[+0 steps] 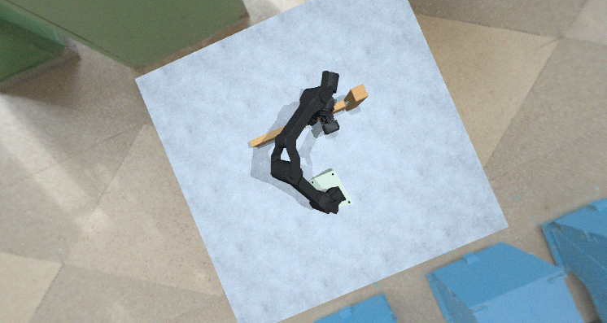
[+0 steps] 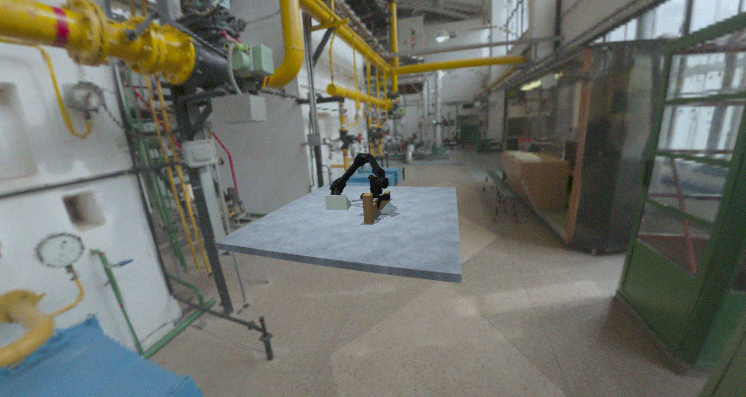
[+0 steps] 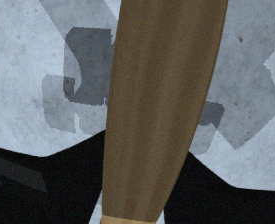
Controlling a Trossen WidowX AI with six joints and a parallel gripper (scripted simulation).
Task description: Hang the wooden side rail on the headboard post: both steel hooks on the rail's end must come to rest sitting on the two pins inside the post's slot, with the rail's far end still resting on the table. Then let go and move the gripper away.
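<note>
Now: gripper tip 130 mm to the left of the wooden headboard post, 40 mm below it and 20 mm past it.
</note>
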